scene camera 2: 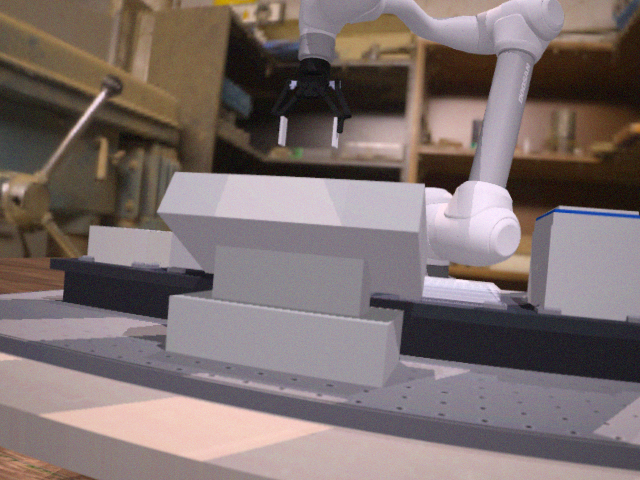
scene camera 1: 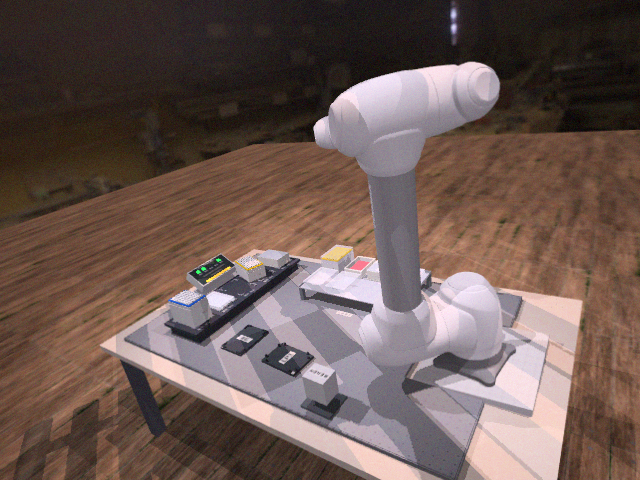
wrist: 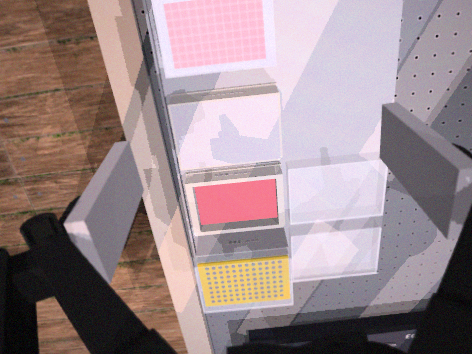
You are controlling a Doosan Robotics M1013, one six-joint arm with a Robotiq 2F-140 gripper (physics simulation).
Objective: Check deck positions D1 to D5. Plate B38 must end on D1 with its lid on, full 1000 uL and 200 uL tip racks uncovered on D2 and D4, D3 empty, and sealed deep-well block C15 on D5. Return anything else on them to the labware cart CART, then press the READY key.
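Places are measured from the arm's base along level axes (x ahead, y left, z up), in centimetres.
Pixels of known places: gripper, between the fingertips: (scene camera 2: 307, 146) (wrist: 257, 149); arm's base, origin of its link: (scene camera 1: 474, 357).
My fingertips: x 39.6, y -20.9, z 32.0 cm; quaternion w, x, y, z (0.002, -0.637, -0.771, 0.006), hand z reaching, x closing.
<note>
Ahead of a thing's pixels: the offset from my fingertips to its top centre. "pt": to the spot under its first point.
My gripper (scene camera 2: 309, 138) (wrist: 257, 149) is open and empty, high above the cart {dy +6.3, dx +12.5, dz -26.2 cm} (scene camera 1: 356, 295) (wrist: 345, 65); the arm hides it in scene camera 1. On the dark deck (scene camera 1: 248, 303) (scene camera 2: 516, 335) stand a blue-edged tip rack {dy +60.8, dx +53.6, dz -18.1 cm} (scene camera 1: 188, 307) (scene camera 2: 589, 258) at the near end, a white plate {dy +48.6, dx +55.7, dz -26.2 cm} (scene camera 1: 221, 300) (scene camera 2: 460, 289) beside it, then a bare position, a yellow-edged tip rack {dy +26.0, dx +61.8, dz -20.7 cm} (scene camera 1: 250, 267) that looks turned askew, and a white block {dy +11.9, dx +61.9, dz -23.7 cm} (scene camera 1: 273, 257) (scene camera 2: 129, 246) at the far end. Deck labels are not legible. A console {pt dy +40.3, dx +70.8, dz -21.4 cm} (scene camera 1: 210, 271) (scene camera 2: 294, 206) shows green marks and a yellow bar.
The cart bears a yellow rack {dy +2.1, dx +29.6, dz -19.8 cm} (scene camera 1: 337, 254) (wrist: 245, 281), a red-filled tray {dy +0.4, dx +18.9, dz -23.7 cm} (scene camera 1: 360, 265) (wrist: 236, 202), a white-topped block {dy -1.2, dx +8.2, dz -22.7 cm} (wrist: 225, 132), a pink plate {dy -2.8, dx -2.5, dz -25.2 cm} (wrist: 215, 35) and two clear lids {dy +13.8, dx +16.9, dz -24.3 cm} (wrist: 335, 192) {dy +15.4, dx +27.5, dz -24.3 cm} (wrist: 335, 251). Two dark plates {pt dy +54.8, dx +29.9, dz -31.9 cm} (scene camera 1: 244, 339) {pt dy +52.6, dx +9.1, dz -32.0 cm} (scene camera 1: 287, 357) and a labelled white box {dy +59.3, dx -13.5, dz -22.4 cm} (scene camera 1: 320, 383) stand nearer the front.
</note>
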